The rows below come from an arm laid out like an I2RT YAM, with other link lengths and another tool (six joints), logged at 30 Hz.
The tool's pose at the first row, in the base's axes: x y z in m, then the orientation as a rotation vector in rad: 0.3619, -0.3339, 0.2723, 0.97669, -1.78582, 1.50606
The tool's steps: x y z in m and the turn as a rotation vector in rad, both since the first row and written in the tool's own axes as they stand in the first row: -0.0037, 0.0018, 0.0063, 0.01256, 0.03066, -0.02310; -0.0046, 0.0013, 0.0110, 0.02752, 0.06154, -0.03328; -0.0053, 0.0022, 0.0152, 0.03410, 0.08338, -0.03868; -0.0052, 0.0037, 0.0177, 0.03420, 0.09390, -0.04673; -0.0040, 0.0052, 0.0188, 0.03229, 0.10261, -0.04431; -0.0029, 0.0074, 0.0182, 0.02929, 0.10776, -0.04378; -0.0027, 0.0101, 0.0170, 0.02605, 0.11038, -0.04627; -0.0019, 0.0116, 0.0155, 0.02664, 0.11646, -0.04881; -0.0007, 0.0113, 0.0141, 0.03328, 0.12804, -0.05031; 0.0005, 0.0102, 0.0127, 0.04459, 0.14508, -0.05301
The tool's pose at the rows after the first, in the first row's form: 0.3625, -0.3394, 0.2672, 0.97202, -1.73996, 1.51184; 0.3635, -0.3439, 0.2659, 0.95849, -1.70206, 1.52749; 0.3632, -0.3479, 0.2641, 0.94565, -1.67894, 1.53531; 0.3619, -0.3502, 0.2629, 0.94205, -1.66571, 1.53257; 0.3600, -0.3513, 0.2629, 0.93144, -1.66253, 1.53387; 0.3576, -0.3507, 0.2627, 0.92497, -1.66112, 1.53220; 0.3552, -0.3494, 0.2616, 0.92291, -1.65943, 1.52794; 0.3535, -0.3479, 0.2617, 0.91954, -1.65300, 1.52815; 0.3530, -0.3467, 0.2631, 0.91321, -1.63983, 1.53605; 0.3533, -0.3456, 0.2649, 0.90495, -1.61914, 1.54876
